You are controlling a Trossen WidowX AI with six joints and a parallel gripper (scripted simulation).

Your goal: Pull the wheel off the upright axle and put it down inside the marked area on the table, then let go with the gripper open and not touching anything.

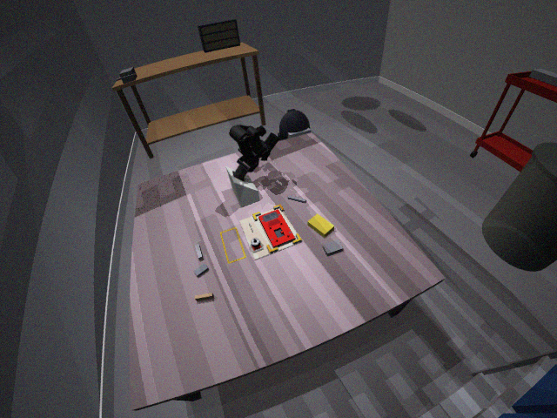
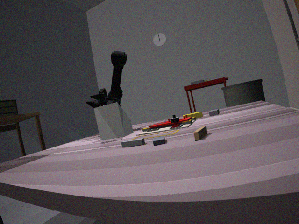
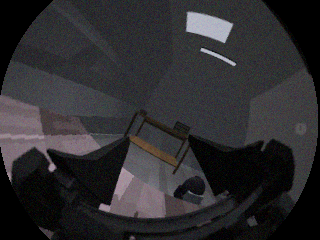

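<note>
My gripper tip is 60 cm short of the wheel, 8 cm to the left of it and 22 cm above it. From my gripper tip the other things lie so: yellow block (58 cm ahead, 24 cm to the left, 24 cm below); upright axle (60 cm ahead, 8 cm to the right, 22 cm below); wooden block (78 cm ahead, 34 cm to the right, 25 cm below).
</note>
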